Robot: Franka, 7 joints.
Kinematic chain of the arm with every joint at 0, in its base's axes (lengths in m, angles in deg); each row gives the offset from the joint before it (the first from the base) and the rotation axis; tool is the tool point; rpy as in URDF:
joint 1: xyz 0 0 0.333 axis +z
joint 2: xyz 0 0 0 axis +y
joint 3: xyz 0 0 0.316 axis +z
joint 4: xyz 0.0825 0 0 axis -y
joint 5: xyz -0.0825 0 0.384 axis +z
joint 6: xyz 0 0 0 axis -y
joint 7: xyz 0.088 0 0 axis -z
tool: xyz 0 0 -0.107 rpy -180 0 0
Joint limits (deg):
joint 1: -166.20..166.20
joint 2: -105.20..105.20
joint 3: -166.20..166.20
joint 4: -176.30..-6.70
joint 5: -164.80..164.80
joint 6: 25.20..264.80
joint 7: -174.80..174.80
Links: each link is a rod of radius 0.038 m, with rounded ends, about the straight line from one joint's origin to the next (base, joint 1, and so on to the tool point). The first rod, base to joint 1, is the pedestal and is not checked.
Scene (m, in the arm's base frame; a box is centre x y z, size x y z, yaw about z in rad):
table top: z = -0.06
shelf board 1: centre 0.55 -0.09 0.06 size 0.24 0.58 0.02 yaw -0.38
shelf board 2: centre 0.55 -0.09 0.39 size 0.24 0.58 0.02 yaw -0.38
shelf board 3: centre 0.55 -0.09 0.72 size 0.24 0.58 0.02 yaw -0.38
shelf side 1: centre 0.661 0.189 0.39 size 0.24 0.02 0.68 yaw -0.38
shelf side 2: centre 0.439 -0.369 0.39 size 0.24 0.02 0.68 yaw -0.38
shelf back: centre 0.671 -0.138 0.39 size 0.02 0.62 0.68 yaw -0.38
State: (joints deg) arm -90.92 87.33 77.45 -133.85 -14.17 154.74 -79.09
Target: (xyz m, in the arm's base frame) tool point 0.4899 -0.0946 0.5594
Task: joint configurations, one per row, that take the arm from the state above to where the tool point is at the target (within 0.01 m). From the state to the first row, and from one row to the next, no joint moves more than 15 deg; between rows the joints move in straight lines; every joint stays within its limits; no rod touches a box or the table.
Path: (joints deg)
1: -98.52 84.68 76.47 -144.71 -14.19 150.73 -79.09
2: -106.11 82.03 75.50 -155.58 -14.21 146.72 -79.09
3: -113.71 79.38 74.52 -166.44 -14.24 142.71 -79.09
4: -113.63 85.60 87.08 -165.79 -15.24 144.82 -79.09
5: -113.54 91.83 99.64 -165.15 -16.25 146.93 -79.09
6: -113.46 98.06 112.20 -164.51 -17.25 149.03 -79.09
7: -113.37 104.28 124.76 -163.86 -18.26 151.14 -79.09
8: -107.59 98.38 120.83 -153.44 -17.75 153.33 -79.09
9: -101.81 92.48 116.90 -143.02 -17.24 155.52 -79.09
10: -96.03 86.59 112.97 -132.60 -16.73 157.71 -79.09

